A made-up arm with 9 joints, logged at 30 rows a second.
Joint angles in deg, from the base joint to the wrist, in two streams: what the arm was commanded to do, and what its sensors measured. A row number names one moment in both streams.
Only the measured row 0 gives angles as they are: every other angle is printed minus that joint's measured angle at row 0.
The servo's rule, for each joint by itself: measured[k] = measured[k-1] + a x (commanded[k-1-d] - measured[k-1]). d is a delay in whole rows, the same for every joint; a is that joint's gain. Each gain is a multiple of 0.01, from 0.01 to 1. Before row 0 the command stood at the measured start. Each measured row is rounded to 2 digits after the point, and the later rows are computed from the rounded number. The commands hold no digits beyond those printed.
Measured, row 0:
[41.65, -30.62, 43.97, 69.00, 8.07, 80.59, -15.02, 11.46, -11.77]
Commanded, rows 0 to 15:
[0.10, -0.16, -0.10, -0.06, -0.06, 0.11, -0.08, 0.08, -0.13]
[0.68, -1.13, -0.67, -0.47, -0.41, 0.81, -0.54, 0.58, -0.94]
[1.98, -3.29, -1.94, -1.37, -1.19, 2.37, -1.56, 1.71, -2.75]
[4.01, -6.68, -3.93, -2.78, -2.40, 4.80, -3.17, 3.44, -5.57]
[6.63, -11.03, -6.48, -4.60, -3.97, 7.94, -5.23, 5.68, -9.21]
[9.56, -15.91, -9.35, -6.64, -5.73, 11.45, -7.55, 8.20, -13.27]
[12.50, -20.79, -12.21, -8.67, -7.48, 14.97, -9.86, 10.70, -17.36]
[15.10, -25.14, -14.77, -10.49, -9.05, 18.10, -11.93, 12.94, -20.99]
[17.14, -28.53, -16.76, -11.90, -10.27, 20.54, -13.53, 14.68, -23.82]
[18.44, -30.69, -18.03, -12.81, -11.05, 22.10, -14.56, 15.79, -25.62]
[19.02, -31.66, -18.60, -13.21, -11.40, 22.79, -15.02, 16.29, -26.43]
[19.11, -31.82, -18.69, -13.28, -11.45, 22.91, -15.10, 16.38, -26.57]
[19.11, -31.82, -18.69, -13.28, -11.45, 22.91, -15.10, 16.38, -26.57]
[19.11, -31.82, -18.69, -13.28, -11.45, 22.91, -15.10, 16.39, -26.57]
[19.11, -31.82, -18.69, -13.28, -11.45, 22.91, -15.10, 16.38, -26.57]
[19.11, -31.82, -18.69, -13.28, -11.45, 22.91, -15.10, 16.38, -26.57]
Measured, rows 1 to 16:
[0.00, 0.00, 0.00, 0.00, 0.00, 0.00, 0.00, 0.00, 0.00]
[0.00, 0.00, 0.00, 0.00, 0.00, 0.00, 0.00, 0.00, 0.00]
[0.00, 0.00, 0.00, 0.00, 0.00, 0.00, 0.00, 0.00, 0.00]
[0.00, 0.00, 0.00, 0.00, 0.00, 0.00, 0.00, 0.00, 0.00]
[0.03, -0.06, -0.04, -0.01, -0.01, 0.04, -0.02, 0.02, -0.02]
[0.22, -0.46, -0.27, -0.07, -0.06, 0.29, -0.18, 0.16, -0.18]
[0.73, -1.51, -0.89, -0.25, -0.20, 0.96, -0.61, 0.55, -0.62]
[1.68, -3.42, -2.01, -0.60, -0.46, 2.19, -1.40, 1.27, -1.46]
[3.12, -6.24, -3.66, -1.16, -0.88, 4.03, -2.59, 2.37, -2.78]
[4.99, -9.82, -5.77, -1.93, -1.46, 6.40, -4.13, 3.83, -4.56]
[7.17, -13.88, -8.15, -2.87, -2.18, 9.14, -5.91, 5.55, -6.74]
[9.47, -18.05, -10.60, -3.94, -3.00, 12.01, -7.78, 7.40, -9.16]
[11.69, -21.93, -12.88, -5.05, -3.87, 14.74, -9.56, 9.22, -11.65]
[13.65, -25.17, -14.79, -6.14, -4.73, 17.10, -11.11, 10.86, -14.02]
[15.21, -27.57, -16.20, -7.13, -5.53, 18.92, -12.32, 12.22, -16.13]
[16.34, -29.14, -17.12, -7.99, -6.24, 20.20, -13.18, 13.26, -17.90]
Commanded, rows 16 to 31:
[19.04, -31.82, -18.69, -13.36, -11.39, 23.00, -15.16, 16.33, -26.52]
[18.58, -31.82, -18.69, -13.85, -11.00, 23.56, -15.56, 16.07, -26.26]
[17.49, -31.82, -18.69, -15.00, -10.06, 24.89, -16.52, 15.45, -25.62]
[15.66, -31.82, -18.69, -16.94, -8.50, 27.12, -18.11, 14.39, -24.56]
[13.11, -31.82, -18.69, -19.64, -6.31, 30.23, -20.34, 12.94, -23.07]
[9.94, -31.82, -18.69, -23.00, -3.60, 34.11, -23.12, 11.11, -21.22]
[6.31, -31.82, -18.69, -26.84, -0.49, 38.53, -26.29, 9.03, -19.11]
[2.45, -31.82, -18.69, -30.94, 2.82, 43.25, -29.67, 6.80, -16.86]
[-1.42, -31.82, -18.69, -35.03, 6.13, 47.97, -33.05, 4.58, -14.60]
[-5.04, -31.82, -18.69, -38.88, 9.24, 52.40, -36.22, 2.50, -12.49]
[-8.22, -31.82, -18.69, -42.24, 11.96, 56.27, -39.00, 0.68, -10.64]
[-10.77, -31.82, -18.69, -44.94, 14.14, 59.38, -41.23, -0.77, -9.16]
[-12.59, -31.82, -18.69, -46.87, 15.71, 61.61, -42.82, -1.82, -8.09]
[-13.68, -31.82, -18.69, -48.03, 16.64, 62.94, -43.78, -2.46, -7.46]
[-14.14, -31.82, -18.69, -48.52, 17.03, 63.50, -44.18, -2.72, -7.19]
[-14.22, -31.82, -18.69, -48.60, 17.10, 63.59, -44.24, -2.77, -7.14]
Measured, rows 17 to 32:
[17.14, -30.13, -17.70, -8.73, -6.87, 21.07, -13.78, 14.04, -19.37]
[17.71, -30.76, -18.07, -9.37, -7.42, 21.66, -14.19, 14.63, -20.59]
[18.12, -31.15, -18.30, -9.92, -7.90, 22.06, -14.47, 15.07, -21.61]
[18.41, -31.40, -18.44, -10.39, -8.33, 22.33, -14.67, 15.40, -22.45]
[18.59, -31.56, -18.53, -10.81, -8.70, 22.54, -14.82, 15.63, -23.14]
[18.59, -31.66, -18.59, -11.24, -8.98, 22.87, -15.05, 15.74, -23.67]
[18.27, -31.72, -18.63, -11.77, -9.11, 23.52, -15.51, 15.67, -24.00]
[17.51, -31.76, -18.65, -12.49, -9.04, 24.67, -16.32, 15.35, -24.10]
[16.23, -31.78, -18.66, -13.49, -8.71, 26.45, -17.57, 14.75, -23.92]
[14.41, -31.79, -18.67, -14.82, -8.10, 28.90, -19.29, 13.84, -23.46]
[12.06, -31.80, -18.68, -16.50, -7.19, 31.98, -21.46, 12.64, -22.72]
[9.27, -31.81, -18.68, -18.52, -5.99, 35.59, -24.01, 11.18, -21.72]
[6.17, -31.81, -18.68, -20.83, -4.54, 39.55, -26.81, 9.53, -20.51]
[2.92, -31.81, -18.68, -23.36, -2.89, 43.66, -29.73, 7.77, -19.15]
[-0.31, -31.81, -18.68, -26.00, -1.11, 47.70, -32.60, 6.00, -17.70]
[-3.34, -31.81, -18.68, -28.65, 0.72, 51.44, -35.28, 4.31, -16.25]

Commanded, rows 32 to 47:
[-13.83, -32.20, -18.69, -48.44, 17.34, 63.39, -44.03, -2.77, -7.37]
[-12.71, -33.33, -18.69, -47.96, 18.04, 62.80, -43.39, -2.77, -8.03]
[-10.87, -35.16, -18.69, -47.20, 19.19, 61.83, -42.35, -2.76, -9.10]
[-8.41, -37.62, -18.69, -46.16, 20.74, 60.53, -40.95, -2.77, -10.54]
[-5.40, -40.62, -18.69, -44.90, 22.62, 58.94, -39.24, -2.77, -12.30]
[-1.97, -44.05, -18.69, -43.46, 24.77, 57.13, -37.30, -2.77, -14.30]
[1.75, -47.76, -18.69, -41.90, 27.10, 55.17, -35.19, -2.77, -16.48]
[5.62, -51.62, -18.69, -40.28, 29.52, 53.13, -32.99, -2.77, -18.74]
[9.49, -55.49, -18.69, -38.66, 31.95, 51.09, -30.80, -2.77, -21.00]
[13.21, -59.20, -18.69, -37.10, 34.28, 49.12, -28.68, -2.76, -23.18]
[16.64, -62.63, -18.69, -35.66, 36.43, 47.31, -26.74, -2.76, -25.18]
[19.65, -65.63, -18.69, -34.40, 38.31, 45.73, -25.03, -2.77, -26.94]
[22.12, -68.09, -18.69, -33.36, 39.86, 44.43, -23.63, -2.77, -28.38]
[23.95, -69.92, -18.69, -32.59, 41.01, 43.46, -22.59, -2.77, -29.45]
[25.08, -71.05, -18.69, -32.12, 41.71, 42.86, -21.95, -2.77, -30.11]
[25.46, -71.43, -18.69, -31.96, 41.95, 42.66, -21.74, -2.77, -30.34]
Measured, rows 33 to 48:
[-6.02, -31.81, -18.68, -31.20, 2.52, 54.69, -37.62, 2.78, -14.86]
[-8.24, -31.81, -18.68, -33.56, 4.21, 57.33, -39.53, 1.47, -13.60]
[-9.95, -31.81, -18.68, -35.65, 5.75, 59.30, -40.97, 0.42, -12.51]
[-11.19, -31.81, -18.68, -37.46, 7.11, 60.67, -41.98, -0.38, -11.60]
[-11.96, -31.95, -18.68, -39.00, 8.34, 61.54, -42.62, -0.98, -10.88]
[-12.18, -32.46, -18.68, -40.25, 9.50, 61.94, -42.86, -1.43, -10.40]
[-11.80, -33.46, -18.68, -41.22, 10.66, 61.90, -42.70, -1.76, -10.18]
[-10.82, -35.00, -18.68, -41.91, 11.87, 61.46, -42.16, -2.01, -10.24]
[-9.25, -37.08, -18.68, -42.33, 13.16, 60.65, -41.25, -2.20, -10.59]
[-7.14, -39.66, -18.68, -42.49, 14.55, 59.52, -40.03, -2.34, -11.22]
[-4.56, -42.66, -18.68, -42.41, 16.06, 58.13, -38.53, -2.45, -12.11]
[-1.61, -45.98, -18.68, -42.11, 17.68, 56.53, -36.81, -2.53, -13.24]
[1.61, -49.50, -18.68, -41.63, 19.39, 54.79, -34.95, -2.59, -14.56]
[4.97, -53.09, -18.68, -41.00, 21.18, 52.98, -33.01, -2.63, -16.03]
[8.35, -56.62, -18.68, -40.25, 23.01, 51.17, -31.07, -2.66, -17.59]
[11.63, -59.95, -18.68, -39.43, 24.85, 49.43, -29.20, -2.69, -19.18]

